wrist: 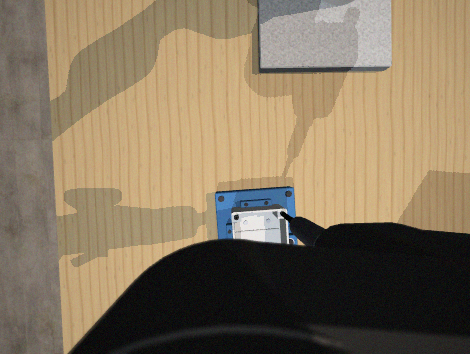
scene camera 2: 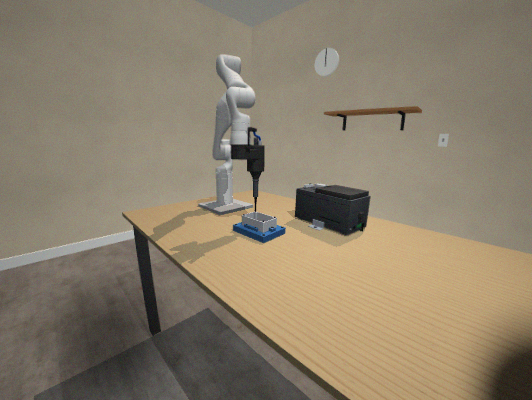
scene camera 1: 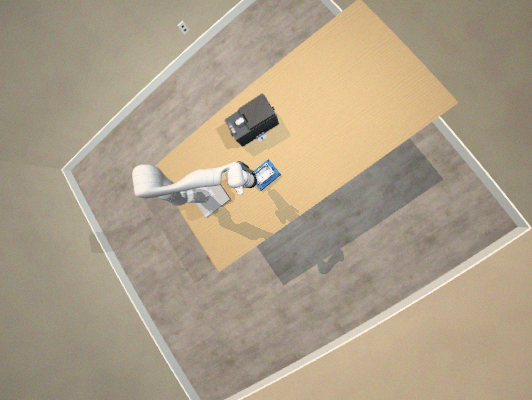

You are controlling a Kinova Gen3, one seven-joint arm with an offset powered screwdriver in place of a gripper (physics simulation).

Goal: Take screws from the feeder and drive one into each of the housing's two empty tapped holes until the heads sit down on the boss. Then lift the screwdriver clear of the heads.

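Observation:
The light grey housing (scene camera 1: 265, 173) (scene camera 2: 252, 223) (wrist: 252, 223) is an open box sitting upright in the blue fixture (scene camera 1: 260, 188) (scene camera 2: 265, 238) (wrist: 226, 212). My black screwdriver (scene camera 2: 255, 210) (wrist: 282, 214) points straight down, its thin bit at the housing's back corner in scene camera 2, the upper right corner in the wrist view. Whether the bit touches the boss, and whether a screw is on it, is too small to tell. A dark round spot shows at the upper left corner in the wrist view, hole or head unclear. The near part of the housing is hidden there by the tool body. The black feeder (scene camera 1: 260, 111) (scene camera 2: 327, 211) stands beside the fixture.
The arm's grey base plate (scene camera 1: 216, 207) (scene camera 2: 215, 208) (wrist: 310, 50) lies behind the fixture on the wooden table (scene camera 1: 350, 75) (scene camera 2: 400, 290) (wrist: 175, 125). A small light bracket (scene camera 1: 261, 136) (scene camera 2: 317, 225) sticks out low from the feeder's side. A wall shelf (scene camera 2: 372, 111) hangs behind.

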